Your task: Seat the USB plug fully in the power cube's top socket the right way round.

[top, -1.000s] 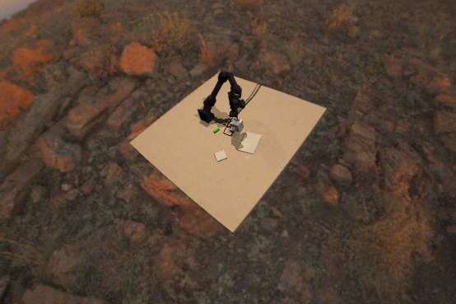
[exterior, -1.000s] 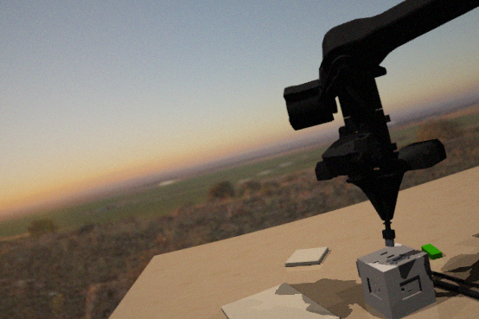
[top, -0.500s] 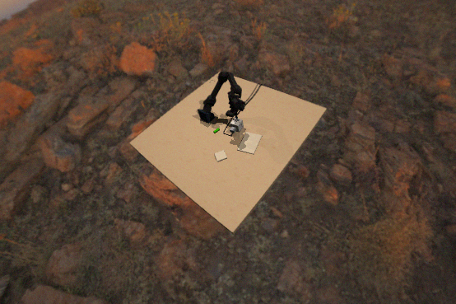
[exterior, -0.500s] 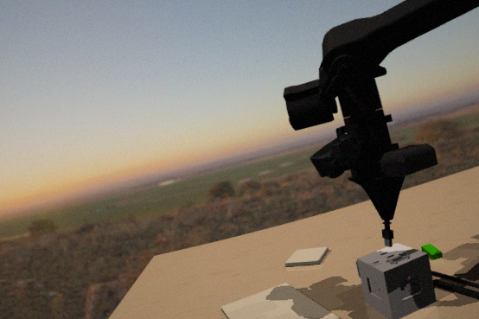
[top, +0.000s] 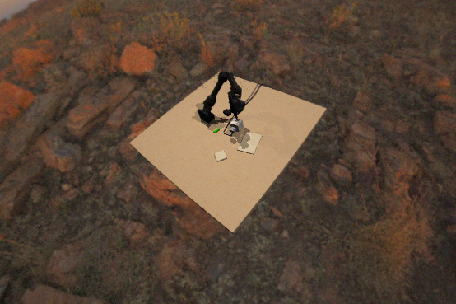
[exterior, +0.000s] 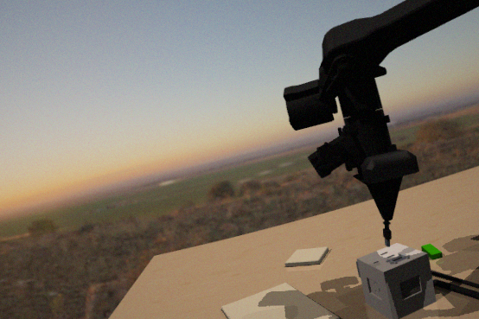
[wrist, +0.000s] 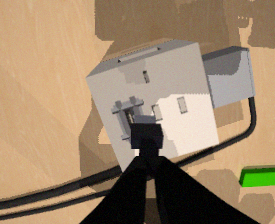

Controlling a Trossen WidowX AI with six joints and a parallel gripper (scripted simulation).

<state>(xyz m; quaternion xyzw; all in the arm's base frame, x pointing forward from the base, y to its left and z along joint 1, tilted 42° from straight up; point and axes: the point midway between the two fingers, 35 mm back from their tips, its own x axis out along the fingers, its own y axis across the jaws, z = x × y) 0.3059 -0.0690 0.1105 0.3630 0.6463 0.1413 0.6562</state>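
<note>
Right now my gripper tip is 2 cm above the black USB plug. The rest, counted from my gripper tip: white plate (18 cm ahead, 13 cm below, 11 cm to the right); then USB socket (7 cm below, 1 cm to the left); then green block (14 cm behind, 13 cm below, 12 cm to the right).
</note>
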